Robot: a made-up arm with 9 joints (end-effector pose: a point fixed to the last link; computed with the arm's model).
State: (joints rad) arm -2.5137 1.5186 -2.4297 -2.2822 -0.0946 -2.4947 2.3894 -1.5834 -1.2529
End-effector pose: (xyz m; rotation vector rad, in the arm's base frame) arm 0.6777 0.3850 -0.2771 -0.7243 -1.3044 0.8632
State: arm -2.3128 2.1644 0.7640 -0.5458 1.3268 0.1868 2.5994 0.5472 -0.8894
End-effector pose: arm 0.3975 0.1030 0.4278 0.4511 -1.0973 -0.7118
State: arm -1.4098 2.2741 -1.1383 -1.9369 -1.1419 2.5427 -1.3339 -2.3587 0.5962
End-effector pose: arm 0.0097 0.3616 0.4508 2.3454 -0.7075 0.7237
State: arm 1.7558 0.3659 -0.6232 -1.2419 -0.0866 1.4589 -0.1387 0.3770 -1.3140
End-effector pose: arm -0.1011 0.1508 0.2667 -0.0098 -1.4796 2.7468
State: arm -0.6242 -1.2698 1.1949 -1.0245 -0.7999 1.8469 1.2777 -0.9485 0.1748
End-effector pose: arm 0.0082 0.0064 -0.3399 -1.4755 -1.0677 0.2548
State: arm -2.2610 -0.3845 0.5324 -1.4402 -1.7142 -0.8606 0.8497 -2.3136 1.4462
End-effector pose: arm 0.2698 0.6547 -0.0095 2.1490 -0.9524 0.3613
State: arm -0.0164 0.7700 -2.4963 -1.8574 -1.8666 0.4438 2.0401 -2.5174 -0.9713
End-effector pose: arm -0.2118 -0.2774 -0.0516 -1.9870 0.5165 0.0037
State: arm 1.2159 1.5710 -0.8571 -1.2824 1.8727 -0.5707 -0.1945 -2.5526 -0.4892
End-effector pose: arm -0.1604 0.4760 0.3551 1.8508 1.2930 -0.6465
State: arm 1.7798 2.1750 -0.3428 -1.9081 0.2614 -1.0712 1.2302 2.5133 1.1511
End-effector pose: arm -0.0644 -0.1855 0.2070 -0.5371 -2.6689 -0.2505
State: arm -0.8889 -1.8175 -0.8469 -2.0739 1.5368 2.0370 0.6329 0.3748 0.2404
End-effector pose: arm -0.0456 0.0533 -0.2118 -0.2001 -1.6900 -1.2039
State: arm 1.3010 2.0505 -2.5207 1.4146 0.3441 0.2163 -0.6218 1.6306 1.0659
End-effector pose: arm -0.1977 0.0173 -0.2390 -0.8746 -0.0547 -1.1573
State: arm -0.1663 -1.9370 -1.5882 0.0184 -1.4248 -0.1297 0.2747 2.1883 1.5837
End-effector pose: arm -0.5574 -0.0886 0.1214 -1.7269 0.3307 -0.3421
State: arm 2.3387 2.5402 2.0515 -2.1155 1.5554 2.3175 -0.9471 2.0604 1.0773
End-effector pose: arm 0.4814 -0.0727 -0.0215 0.0241 -1.1158 1.6061
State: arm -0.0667 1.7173 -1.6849 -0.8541 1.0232 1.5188 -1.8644 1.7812 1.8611
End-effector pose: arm -0.4305 0.3913 0.2767 -0.0760 0.9561 -0.6882
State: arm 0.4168 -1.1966 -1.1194 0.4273 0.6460 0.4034 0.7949 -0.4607 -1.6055
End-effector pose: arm -0.2171 -0.1015 0.1880 -1.3972 -0.3043 -0.3919
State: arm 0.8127 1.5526 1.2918 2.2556 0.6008 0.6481 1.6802 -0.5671 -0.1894
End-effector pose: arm -0.2228 0.4561 0.1688 -0.5328 -2.0955 1.9372
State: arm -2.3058 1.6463 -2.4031 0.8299 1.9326 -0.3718 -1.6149 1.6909 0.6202
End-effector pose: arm -0.2050 -0.0942 0.3172 -1.4840 -0.5003 0.2404
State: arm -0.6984 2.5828 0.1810 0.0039 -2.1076 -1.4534 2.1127 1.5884 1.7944
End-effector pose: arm 0.0685 0.2010 0.0334 -0.9397 2.3627 -0.5439
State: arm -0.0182 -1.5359 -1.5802 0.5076 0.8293 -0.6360 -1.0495 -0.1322 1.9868
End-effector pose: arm -0.3362 0.0585 0.3805 1.1999 -0.6997 -0.4273
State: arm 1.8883 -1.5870 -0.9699 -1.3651 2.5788 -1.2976 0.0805 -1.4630 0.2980
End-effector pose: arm -0.3963 -0.0204 0.6041 -1.9072 1.3072 -0.9729
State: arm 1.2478 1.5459 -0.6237 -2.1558 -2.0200 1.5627 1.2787 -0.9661 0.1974
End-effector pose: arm -0.2183 0.0885 0.3944 1.0472 -2.8519 -0.7118
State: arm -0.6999 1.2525 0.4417 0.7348 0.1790 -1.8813 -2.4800 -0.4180 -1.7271
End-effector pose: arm -0.1851 0.3264 -0.4483 -0.2283 -1.3307 -0.2205
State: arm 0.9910 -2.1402 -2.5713 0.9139 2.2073 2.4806 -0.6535 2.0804 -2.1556
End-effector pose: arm -0.2079 0.1647 0.9244 -1.0402 -2.3905 -0.6265
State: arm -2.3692 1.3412 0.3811 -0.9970 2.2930 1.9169 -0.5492 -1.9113 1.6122
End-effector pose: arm 0.2189 -0.2634 -0.0838 -0.3534 -0.8782 -1.8779
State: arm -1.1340 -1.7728 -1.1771 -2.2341 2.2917 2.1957 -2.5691 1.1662 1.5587
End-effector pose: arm 0.0953 0.1319 -0.3980 -0.2908 0.7174 2.7702
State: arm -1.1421 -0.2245 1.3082 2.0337 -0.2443 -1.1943 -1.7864 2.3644 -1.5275
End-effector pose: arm -0.1675 -0.0004 -0.6833 -0.1470 1.0599 -0.3600
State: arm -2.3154 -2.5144 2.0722 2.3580 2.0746 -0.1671 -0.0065 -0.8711 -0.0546
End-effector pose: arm 0.0513 0.0796 0.3107 2.4991 -1.8328 0.1257
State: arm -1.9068 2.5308 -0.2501 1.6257 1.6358 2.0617 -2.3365 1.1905 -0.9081
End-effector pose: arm -0.4073 -0.0338 -0.3532 0.2490 1.7043 -2.5185
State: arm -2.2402 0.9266 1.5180 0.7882 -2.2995 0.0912 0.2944 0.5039 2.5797
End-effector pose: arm 0.2376 0.2996 0.1054 1.1812 -2.5154 1.0546
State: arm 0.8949 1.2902 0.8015 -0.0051 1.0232 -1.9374 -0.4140 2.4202 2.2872
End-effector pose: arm -0.4662 0.4764 -0.0431 1.1840 -2.0402 1.0460
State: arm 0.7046 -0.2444 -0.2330 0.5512 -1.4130 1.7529 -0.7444 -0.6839 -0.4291
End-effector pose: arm -0.2007 0.1900 0.6863 1.4276 -1.3477 -0.6326
